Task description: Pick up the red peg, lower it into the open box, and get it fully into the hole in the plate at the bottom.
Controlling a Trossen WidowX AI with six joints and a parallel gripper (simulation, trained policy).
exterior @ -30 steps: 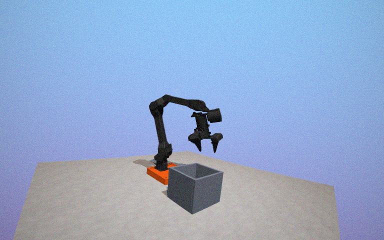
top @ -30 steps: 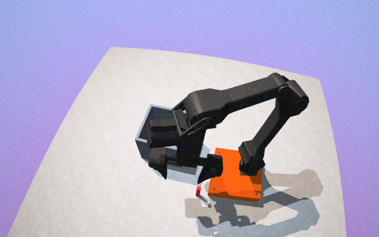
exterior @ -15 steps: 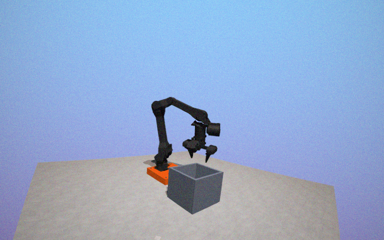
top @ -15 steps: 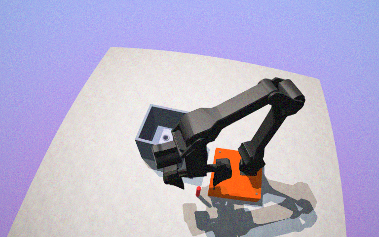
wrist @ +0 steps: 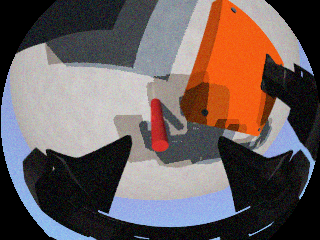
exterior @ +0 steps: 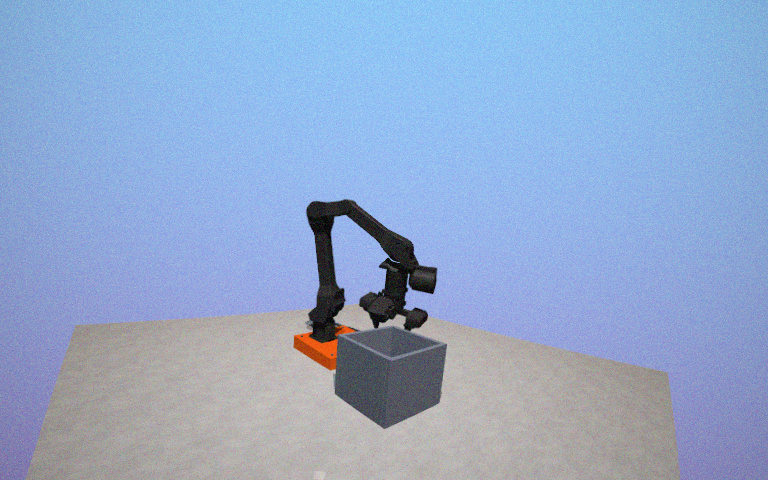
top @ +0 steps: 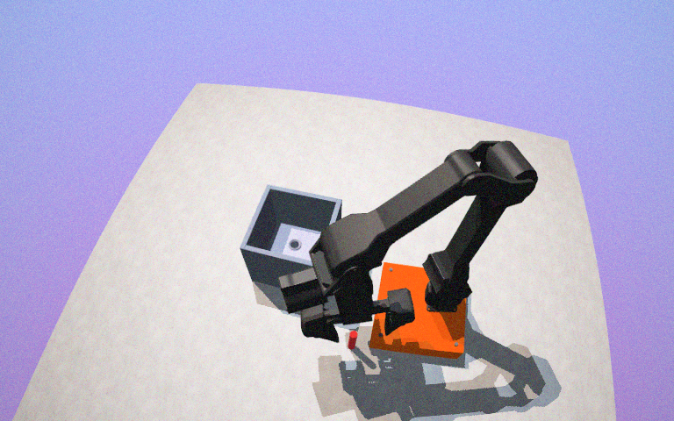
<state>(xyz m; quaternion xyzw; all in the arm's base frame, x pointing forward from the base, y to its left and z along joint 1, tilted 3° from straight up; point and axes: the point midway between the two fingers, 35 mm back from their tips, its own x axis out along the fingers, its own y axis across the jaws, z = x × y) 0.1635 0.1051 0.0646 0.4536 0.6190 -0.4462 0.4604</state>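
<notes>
My gripper tip is 20 mm short of the red peg and 30 mm above it. The rest, counted from my gripper tip: pale plate (160 mm ahead, 190 mm to the right, 30 mm below).
</notes>
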